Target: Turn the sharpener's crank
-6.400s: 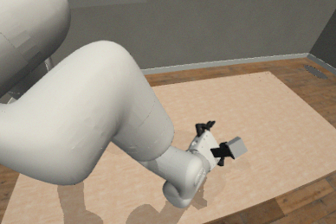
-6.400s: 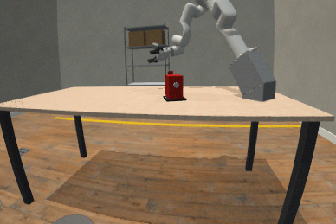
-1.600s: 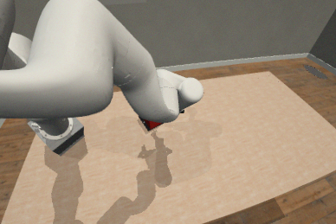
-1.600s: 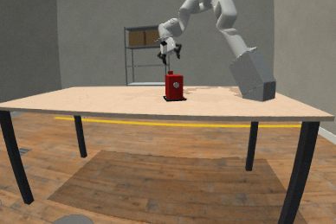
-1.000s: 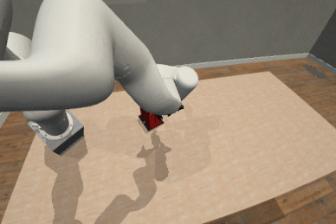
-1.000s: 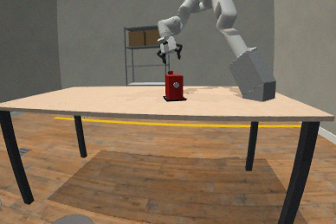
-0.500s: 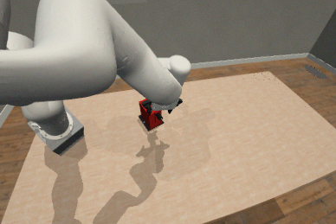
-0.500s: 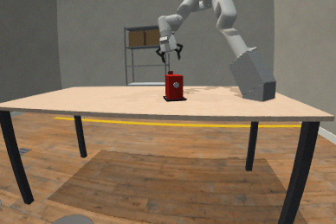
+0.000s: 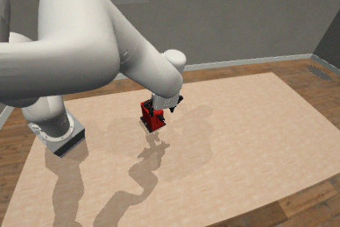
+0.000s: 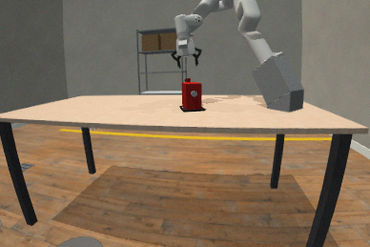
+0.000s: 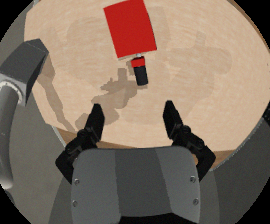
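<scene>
Now: hand 30 mm to the right of the crank knob and 80 mm above it.
</scene>
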